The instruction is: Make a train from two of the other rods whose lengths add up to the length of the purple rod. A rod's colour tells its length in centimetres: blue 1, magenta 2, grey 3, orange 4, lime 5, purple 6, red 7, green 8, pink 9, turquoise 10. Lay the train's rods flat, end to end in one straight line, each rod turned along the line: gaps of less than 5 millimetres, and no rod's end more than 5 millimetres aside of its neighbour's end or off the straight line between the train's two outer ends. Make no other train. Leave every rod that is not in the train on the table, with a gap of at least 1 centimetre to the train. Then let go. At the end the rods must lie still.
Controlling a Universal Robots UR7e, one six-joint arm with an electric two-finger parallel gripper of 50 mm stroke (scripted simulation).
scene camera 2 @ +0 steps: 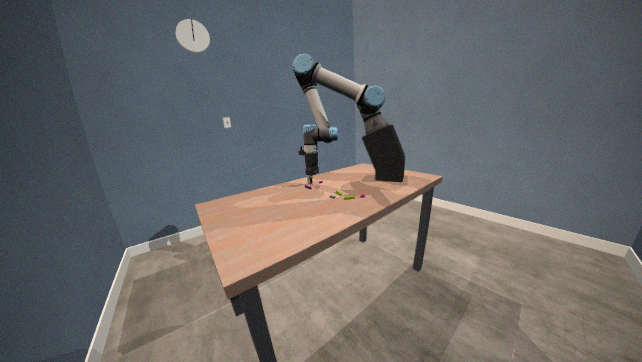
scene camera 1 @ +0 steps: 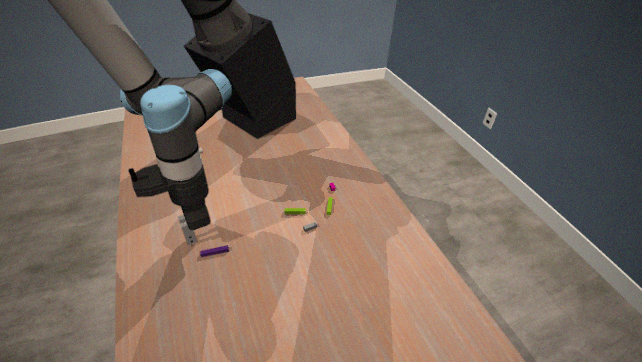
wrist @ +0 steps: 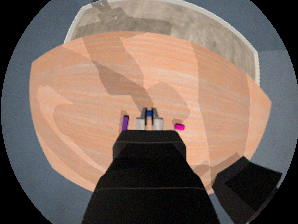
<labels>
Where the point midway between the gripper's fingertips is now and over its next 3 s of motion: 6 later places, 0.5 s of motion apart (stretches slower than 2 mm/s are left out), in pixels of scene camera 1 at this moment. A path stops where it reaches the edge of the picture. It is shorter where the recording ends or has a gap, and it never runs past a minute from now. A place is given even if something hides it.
My gripper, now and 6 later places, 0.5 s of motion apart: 191, 239; 186, 226; 182, 213; 181, 210; 190, 206; 210, 197; 224, 190
</labels>
